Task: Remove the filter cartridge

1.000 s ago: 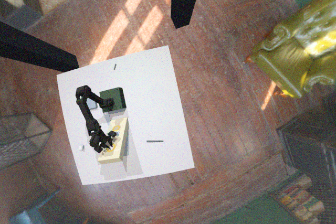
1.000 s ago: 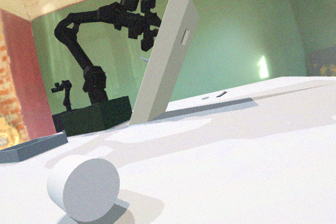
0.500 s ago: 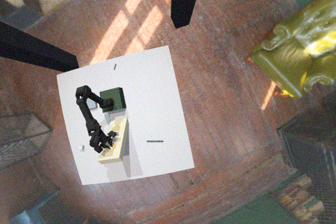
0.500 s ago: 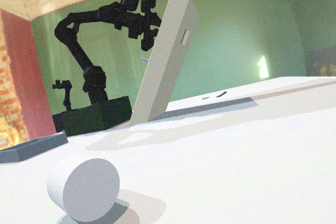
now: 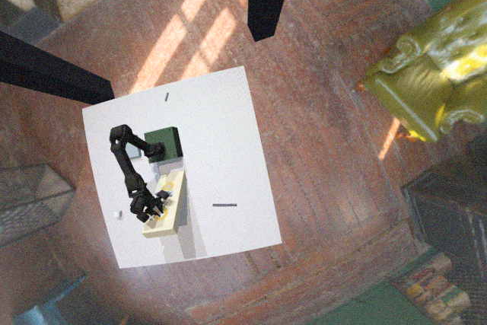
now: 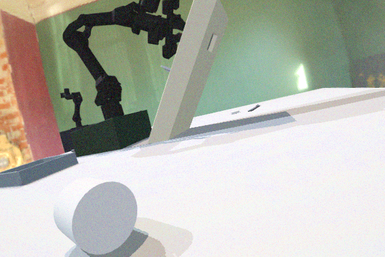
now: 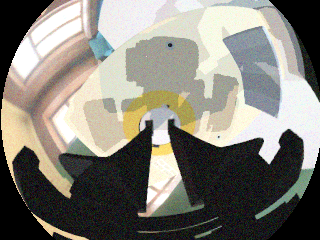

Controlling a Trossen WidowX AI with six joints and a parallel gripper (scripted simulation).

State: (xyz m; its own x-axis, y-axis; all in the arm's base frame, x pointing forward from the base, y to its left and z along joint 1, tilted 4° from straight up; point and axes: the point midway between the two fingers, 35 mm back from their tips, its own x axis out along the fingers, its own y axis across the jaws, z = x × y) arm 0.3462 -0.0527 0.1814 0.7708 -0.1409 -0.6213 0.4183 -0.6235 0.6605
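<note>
Now: the round cartridge 1 cm below my gripper tip and 1 cm ahead of it. From my gripper tip the other things lie so: grey-blue tray 47 cm behind, 27 cm below, 21 cm to the right.
</note>
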